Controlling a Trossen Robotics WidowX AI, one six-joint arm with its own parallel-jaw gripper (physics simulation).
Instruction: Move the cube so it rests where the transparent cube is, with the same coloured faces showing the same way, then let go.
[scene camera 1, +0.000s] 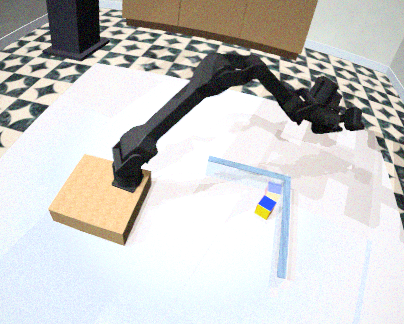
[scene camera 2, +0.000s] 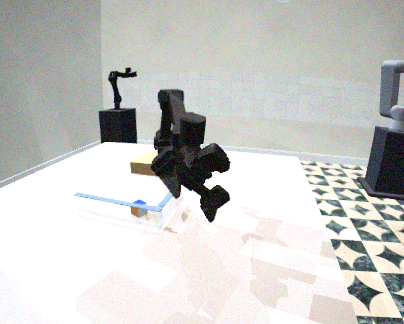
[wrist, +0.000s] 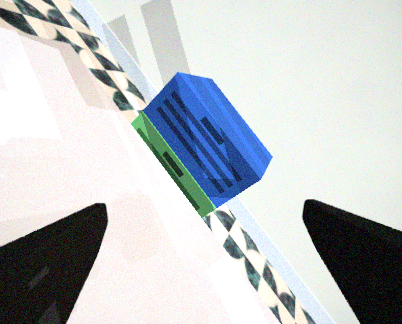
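Where they show: gripper, fingertip midpoint: (scene camera 2: 195, 210) (wrist: 206, 210); arm's base, origin of the base link: (scene camera 1: 127, 180).
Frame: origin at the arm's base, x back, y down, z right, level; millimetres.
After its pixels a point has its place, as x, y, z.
The solid cube (scene camera 1: 265, 207) (scene camera 2: 136, 210) rests on the table inside the corner of a blue-edged, see-through wall. It shows a blue top and a yellow side in scene camera 1, and an orange side in scene camera 2. The transparent cube (scene camera 1: 274, 188) {-368, 17, -148} stands beside it, closer to the corner, with a pale blue top and a faint yellowish side; it is hard to make out in scene camera 2. My gripper (scene camera 1: 345, 124) {-562, -123, -358} (scene camera 2: 194, 207) {-562, -123, -358} (wrist: 206, 210) {-562, -123, -358} is open and empty, high above the table and beyond the corner from the arm's base. Neither cube shows in the wrist view.
The blue-edged wall (scene camera 1: 284, 230) {-410, -3, -2} (scene camera 2: 110, 201) {-416, -3, -26} forms an L around two sides of the cubes. The arm's base stands on a wooden block (scene camera 1: 95, 200) {44, 2, 91} (scene camera 2: 141, 167) {-55, 22, 88}. A blue and green box (wrist: 200, 140) shows beyond the table edge. Brown cabinets (scene camera 1: 215, 20) stand behind the table.
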